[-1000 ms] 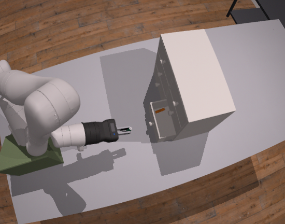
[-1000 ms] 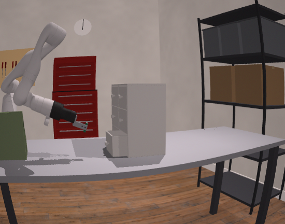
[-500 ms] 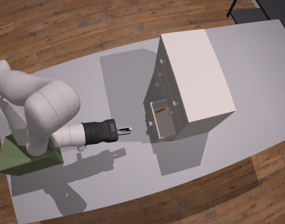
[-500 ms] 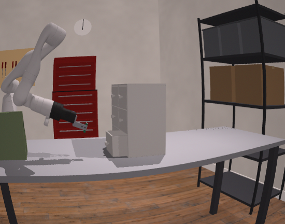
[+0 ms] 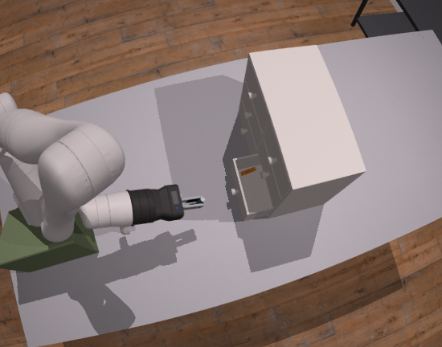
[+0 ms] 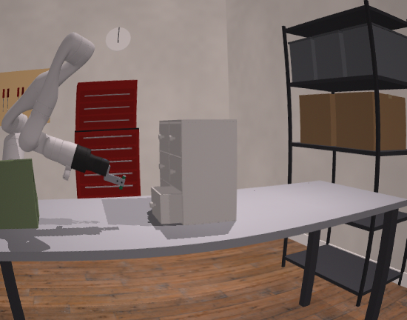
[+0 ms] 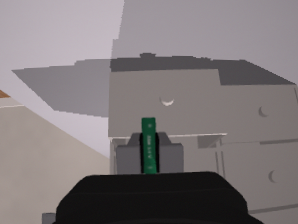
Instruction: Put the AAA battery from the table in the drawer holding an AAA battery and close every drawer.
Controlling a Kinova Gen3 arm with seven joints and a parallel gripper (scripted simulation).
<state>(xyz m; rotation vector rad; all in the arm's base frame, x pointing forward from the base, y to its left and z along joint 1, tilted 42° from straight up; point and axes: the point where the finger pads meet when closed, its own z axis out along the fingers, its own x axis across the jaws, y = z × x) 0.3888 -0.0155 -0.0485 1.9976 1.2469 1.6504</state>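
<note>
The orange battery lies 160 mm ahead of my hand, 80 mm to the left of it and 120 mm below it. From my hand the other things lie so: green AAA battery 10 mm ahead.
</note>
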